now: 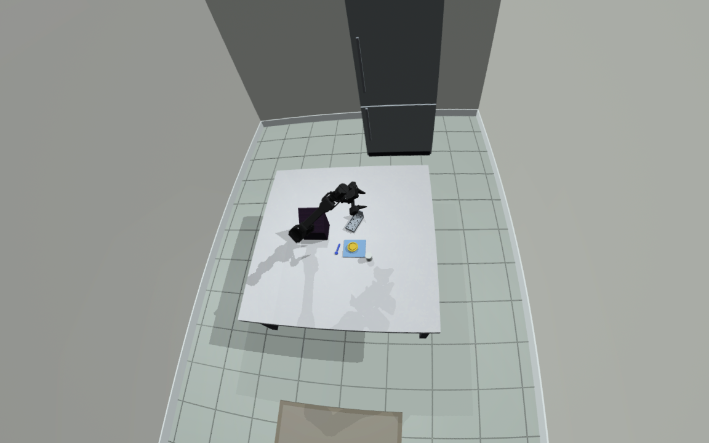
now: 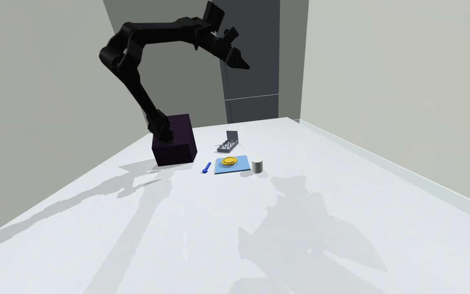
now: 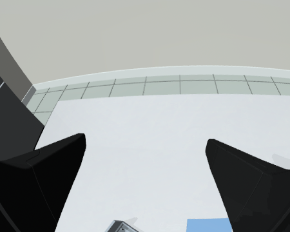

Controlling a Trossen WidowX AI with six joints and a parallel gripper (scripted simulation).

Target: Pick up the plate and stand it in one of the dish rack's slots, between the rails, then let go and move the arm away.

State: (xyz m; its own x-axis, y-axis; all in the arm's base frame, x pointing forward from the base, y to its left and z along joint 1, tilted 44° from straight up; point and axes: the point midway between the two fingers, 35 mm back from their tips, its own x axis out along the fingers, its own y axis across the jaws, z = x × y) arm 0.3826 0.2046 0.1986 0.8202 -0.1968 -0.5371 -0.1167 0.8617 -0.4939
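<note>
The yellow plate lies 380 mm below my gripper tip, 120 mm behind it and 110 mm to the right of it. The rest, counted from my gripper tip: blue mat 400 mm below, 120 mm to the right, 110 mm behind; then grey dish rack 380 mm below, 130 mm behind, 90 mm to the left; then cup 370 mm below, 190 mm to the right, 10 mm behind.
</note>
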